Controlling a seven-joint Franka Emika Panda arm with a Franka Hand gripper.
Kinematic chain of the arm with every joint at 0, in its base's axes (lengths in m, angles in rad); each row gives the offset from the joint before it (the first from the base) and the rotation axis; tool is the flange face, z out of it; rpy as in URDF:
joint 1: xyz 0 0 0.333 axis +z
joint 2: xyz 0 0 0 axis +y
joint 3: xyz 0 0 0.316 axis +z
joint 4: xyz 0.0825 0 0 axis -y
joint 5: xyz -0.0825 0 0.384 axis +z
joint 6: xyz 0 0 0 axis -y
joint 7: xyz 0.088 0 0 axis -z
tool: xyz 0 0 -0.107 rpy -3.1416 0 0
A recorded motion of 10 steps. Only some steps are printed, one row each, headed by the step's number.
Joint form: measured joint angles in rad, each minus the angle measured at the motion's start. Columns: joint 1, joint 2, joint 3, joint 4, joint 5, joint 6, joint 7.
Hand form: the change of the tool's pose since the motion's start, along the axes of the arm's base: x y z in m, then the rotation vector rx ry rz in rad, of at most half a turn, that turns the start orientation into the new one. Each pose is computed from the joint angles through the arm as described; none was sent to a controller.
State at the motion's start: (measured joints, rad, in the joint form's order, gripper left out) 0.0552 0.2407 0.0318 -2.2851 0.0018 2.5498 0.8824
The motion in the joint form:
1: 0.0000 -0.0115 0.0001 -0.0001 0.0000 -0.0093 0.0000
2: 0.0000 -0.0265 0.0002 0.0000 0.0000 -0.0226 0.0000
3: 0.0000 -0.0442 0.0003 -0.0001 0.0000 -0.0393 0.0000
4: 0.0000 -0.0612 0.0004 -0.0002 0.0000 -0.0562 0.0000
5: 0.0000 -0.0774 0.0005 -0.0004 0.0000 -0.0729 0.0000
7: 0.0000 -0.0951 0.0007 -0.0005 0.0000 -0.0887 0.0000
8: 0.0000 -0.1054 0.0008 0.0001 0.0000 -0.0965 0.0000
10: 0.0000 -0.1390 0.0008 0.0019 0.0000 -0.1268 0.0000
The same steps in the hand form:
1: -0.0001 0.0000 0.0053 -0.0001 -0.0021 0.0002
2: -0.0003 0.0000 0.0121 -0.0004 -0.0039 0.0004
3: -0.0009 0.0000 0.0200 -0.0008 -0.0049 0.0006
4: -0.0017 0.0000 0.0275 -0.0013 -0.0049 0.0008
5: -0.0027 -0.0001 0.0345 -0.0019 -0.0042 0.0010
7: -0.0036 0.0000 0.0425 -0.0022 -0.0061 0.0013
8: -0.0038 0.0000 0.0475 -0.0023 -0.0092 0.0015
10: -0.0054 -0.0002 0.0633 -0.0029 -0.0143 0.0016

